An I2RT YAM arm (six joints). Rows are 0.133 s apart.
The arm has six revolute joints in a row. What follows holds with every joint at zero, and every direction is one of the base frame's.
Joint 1 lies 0.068 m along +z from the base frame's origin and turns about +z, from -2.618 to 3.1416 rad.
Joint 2 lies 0.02 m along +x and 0.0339 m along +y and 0.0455 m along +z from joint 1 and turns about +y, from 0 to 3.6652 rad.
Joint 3 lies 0.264 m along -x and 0.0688 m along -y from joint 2 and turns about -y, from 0 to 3.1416 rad.
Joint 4 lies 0.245 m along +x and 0.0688 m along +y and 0.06 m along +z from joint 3 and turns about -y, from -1.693 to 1.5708 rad.
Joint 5 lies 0.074 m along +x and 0.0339 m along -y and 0.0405 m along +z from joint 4 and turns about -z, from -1.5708 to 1.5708 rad.
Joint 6 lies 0.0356 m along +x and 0.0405 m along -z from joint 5 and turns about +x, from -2.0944 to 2.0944 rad.
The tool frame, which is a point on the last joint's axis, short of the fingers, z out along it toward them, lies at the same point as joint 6; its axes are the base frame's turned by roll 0, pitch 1.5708 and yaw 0 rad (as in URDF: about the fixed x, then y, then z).
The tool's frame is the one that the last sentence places.
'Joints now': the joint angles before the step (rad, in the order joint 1, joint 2, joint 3, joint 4, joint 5, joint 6). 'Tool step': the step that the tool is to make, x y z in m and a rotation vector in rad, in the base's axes. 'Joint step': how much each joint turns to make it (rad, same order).
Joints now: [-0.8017 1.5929 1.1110 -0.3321 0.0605 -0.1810]
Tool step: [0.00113 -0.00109 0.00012 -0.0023 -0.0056 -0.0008]
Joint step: [0.0000 0.0046 0.0035 0.0065 -0.0012 0.0023]
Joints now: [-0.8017 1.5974 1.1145 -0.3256 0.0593 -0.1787]
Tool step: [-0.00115 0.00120 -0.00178 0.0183 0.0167 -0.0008]
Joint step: [0.0000 0.0012 0.0015 -0.0252 0.0000 0.0011]
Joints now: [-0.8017 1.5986 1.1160 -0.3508 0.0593 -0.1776]
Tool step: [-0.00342 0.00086 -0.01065 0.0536 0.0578 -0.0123]
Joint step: [-0.0046 0.0187 -0.0015 -0.0587 0.0084 0.0031]
